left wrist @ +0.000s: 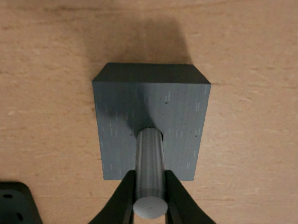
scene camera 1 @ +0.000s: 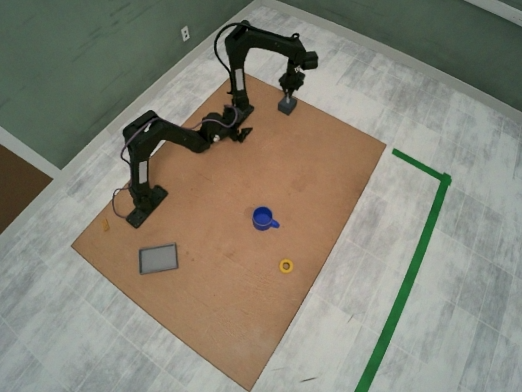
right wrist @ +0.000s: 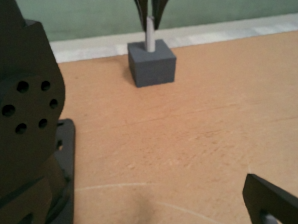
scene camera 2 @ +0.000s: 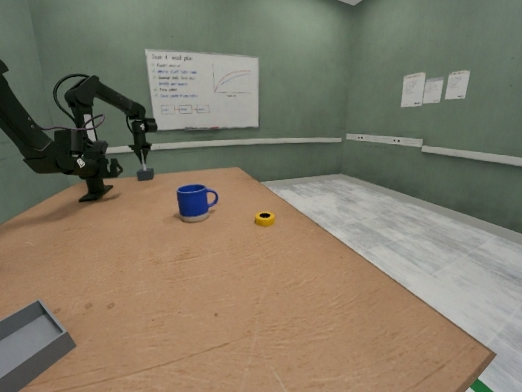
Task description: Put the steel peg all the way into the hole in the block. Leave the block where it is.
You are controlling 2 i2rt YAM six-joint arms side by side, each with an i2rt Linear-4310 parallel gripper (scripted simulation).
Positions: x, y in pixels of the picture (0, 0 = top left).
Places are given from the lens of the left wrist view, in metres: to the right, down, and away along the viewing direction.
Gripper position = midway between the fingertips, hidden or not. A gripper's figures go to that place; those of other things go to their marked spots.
my left gripper (left wrist: 149, 179): 0.00, 0.03, 0.10
steel peg (left wrist: 150, 191): 0.00, 0.03, 0.08
